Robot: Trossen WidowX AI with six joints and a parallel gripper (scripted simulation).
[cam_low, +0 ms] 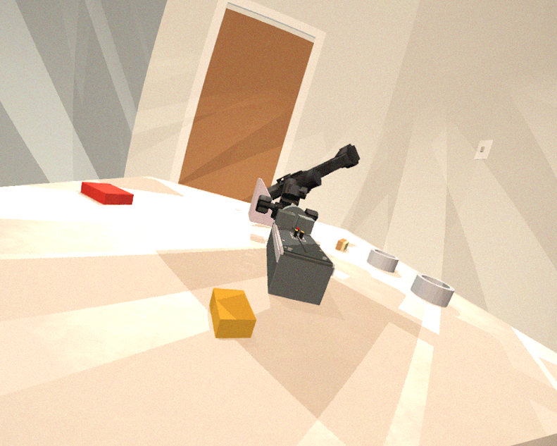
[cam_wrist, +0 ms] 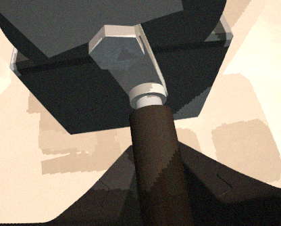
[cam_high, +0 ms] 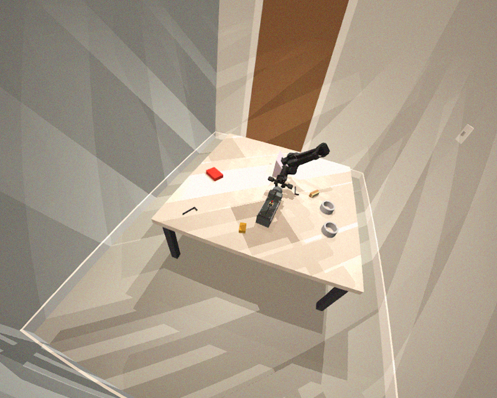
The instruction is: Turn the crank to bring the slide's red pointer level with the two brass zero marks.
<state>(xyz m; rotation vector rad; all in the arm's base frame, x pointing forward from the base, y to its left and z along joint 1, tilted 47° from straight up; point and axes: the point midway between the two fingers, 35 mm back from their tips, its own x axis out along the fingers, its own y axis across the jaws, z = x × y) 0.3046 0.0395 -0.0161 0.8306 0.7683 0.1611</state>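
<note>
My gripper tip is now 140 mm short of the red pointer, 10 mm to the left of it and 50 mm below it. Round my gripper tip: dark brown crank handle (20 mm behind, 20 mm above); yellow block (360 mm ahead, 140 mm to the right, 20 mm below); tan block (150 mm behind, 290 mm to the left, 20 mm below).
</note>
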